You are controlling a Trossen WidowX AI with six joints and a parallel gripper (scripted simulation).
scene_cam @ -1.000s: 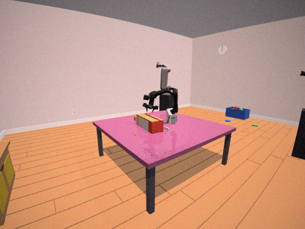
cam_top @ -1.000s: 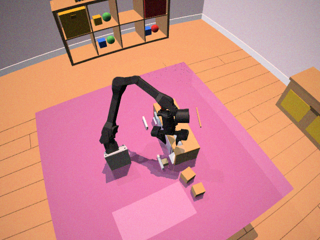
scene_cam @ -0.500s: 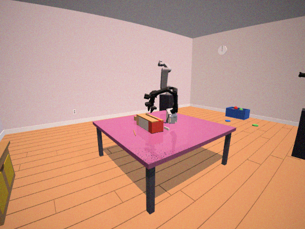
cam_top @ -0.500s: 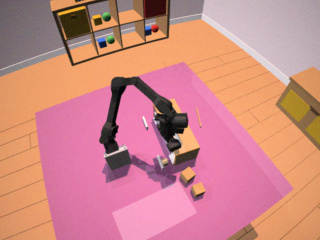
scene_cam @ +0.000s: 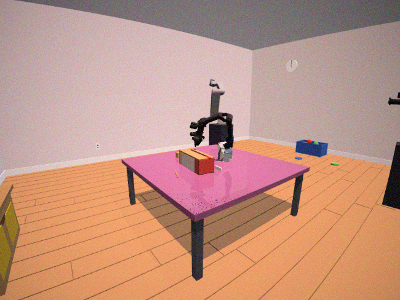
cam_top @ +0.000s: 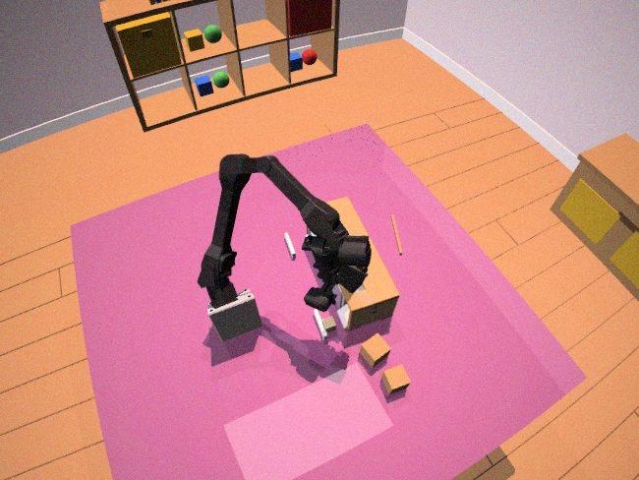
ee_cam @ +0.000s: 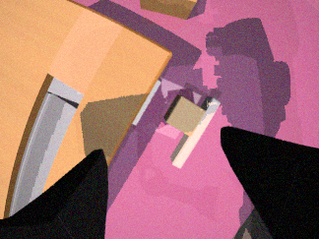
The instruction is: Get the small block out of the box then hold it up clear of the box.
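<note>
Now: the tan block 140 mm below my gripper tip, 30 mm behind it and 10 mm to the right of it. From my gripper tip the other things lie so: thin stick 340 mm ahead, 170 mm to the left, 150 mm below; then long wooden box 130 mm to the left, 90 mm below, 80 mm ahead.
</note>
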